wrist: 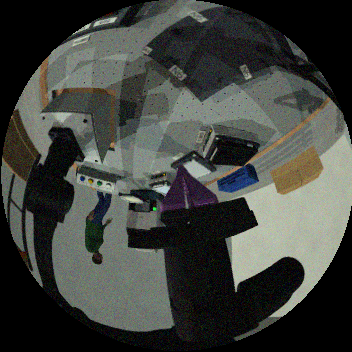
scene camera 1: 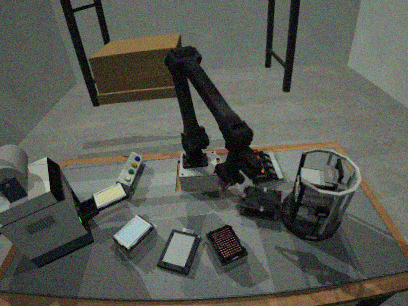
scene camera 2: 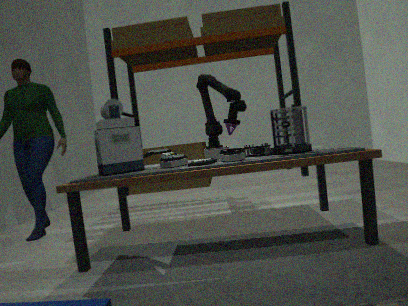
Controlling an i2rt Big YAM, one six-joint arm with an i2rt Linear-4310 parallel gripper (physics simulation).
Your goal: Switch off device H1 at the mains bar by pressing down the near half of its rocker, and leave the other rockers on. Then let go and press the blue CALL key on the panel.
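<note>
My gripper has its purple fingers shut and empty, above the table in front of the arm's base and to the left of the mains bar in scene camera 1. The mains bar stands at the back right, partly hidden by the arm; some orange rocker light shows, but no rocker position can be read. In the wrist view its labelled edge lies at the top left rim. The key panel stands at the back left, with blue, yellow, green and white keys, well apart from the gripper.
A dark box lies near the gripper. A round caged rack stands at right. A grey machine stands at left. A blue-screened device, a tablet and a red-dotted block lie in front. A person is beyond the table.
</note>
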